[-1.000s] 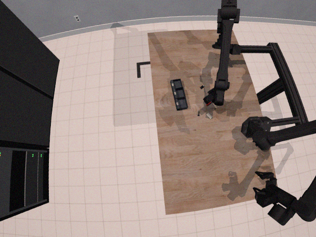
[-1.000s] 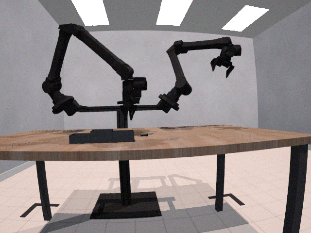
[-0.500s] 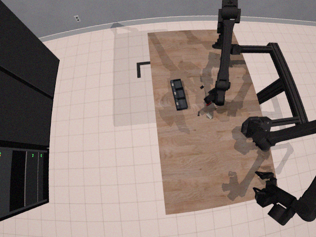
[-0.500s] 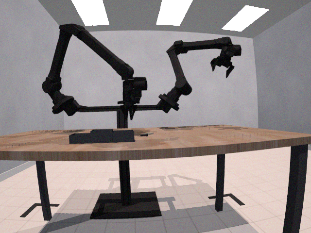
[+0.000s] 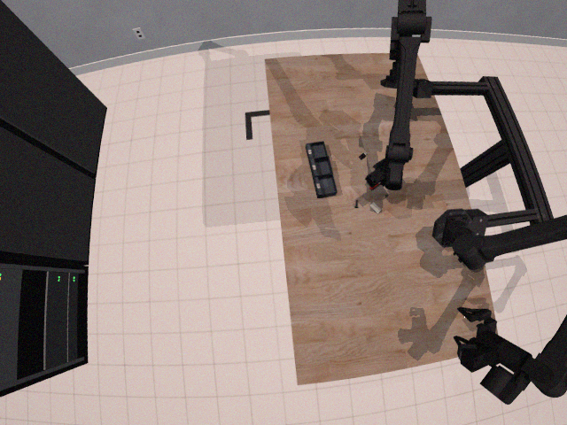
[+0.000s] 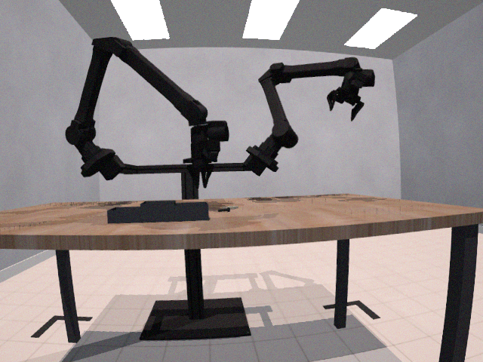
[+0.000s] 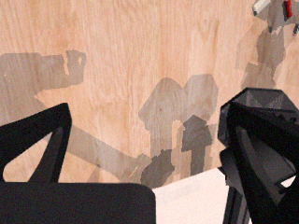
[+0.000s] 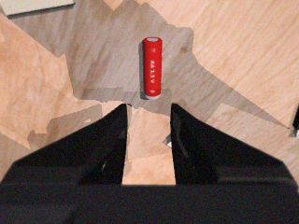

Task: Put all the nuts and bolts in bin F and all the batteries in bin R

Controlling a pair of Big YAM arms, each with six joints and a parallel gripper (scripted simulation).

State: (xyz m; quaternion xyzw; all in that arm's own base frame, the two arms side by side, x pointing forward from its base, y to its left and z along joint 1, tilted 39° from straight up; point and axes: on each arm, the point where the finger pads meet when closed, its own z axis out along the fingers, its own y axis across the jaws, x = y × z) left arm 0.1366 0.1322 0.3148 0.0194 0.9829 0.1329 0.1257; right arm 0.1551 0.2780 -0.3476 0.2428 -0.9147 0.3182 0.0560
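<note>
The red battery is 7 cm below my right hand. Also, from my right hand: beige block 2 cm ahead, 9 cm to the left, 8 cm below; then silver piece 6 cm behind, 6 cm to the right, 7 cm below; then black bolt 10 cm ahead, 7 cm to the left, 7 cm below.
</note>
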